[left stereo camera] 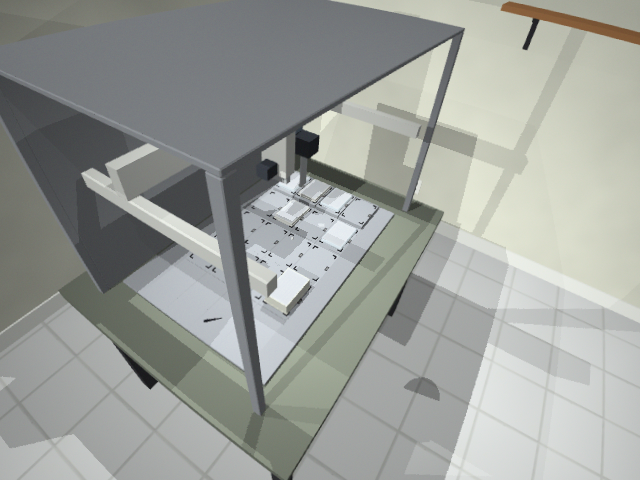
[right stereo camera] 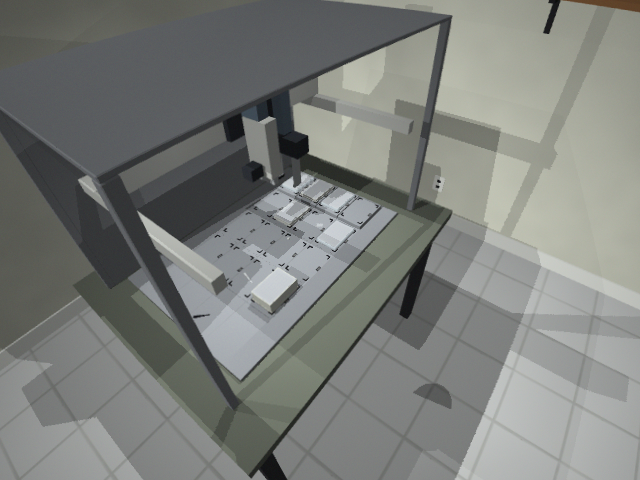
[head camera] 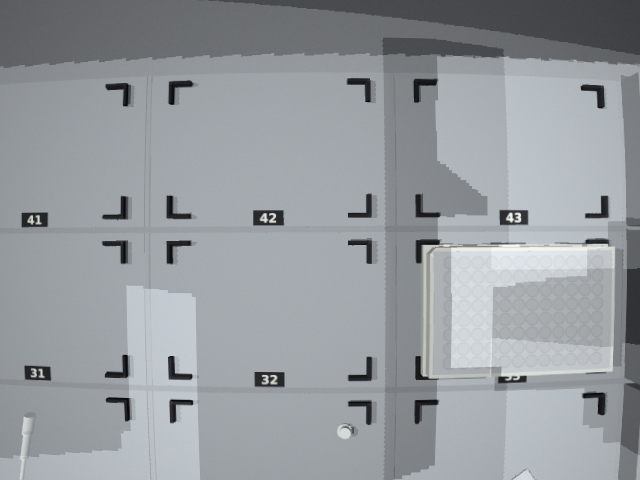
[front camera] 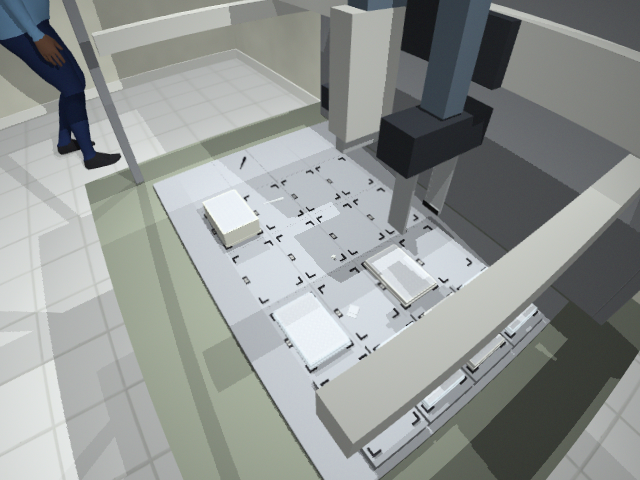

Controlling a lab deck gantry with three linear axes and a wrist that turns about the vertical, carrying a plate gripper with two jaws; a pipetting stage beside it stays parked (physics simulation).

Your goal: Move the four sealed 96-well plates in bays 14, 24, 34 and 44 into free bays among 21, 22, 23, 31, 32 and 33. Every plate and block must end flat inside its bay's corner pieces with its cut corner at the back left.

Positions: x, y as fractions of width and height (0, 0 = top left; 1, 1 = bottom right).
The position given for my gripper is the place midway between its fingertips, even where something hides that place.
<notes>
In view: my gripper (front camera: 0.65, 0.46) and a bay 14 (right stereo camera: 0.56, 0.44).
The bay 14 shows as well in the left stereo camera view (left stereo camera: 0.56, 0.44).
</notes>
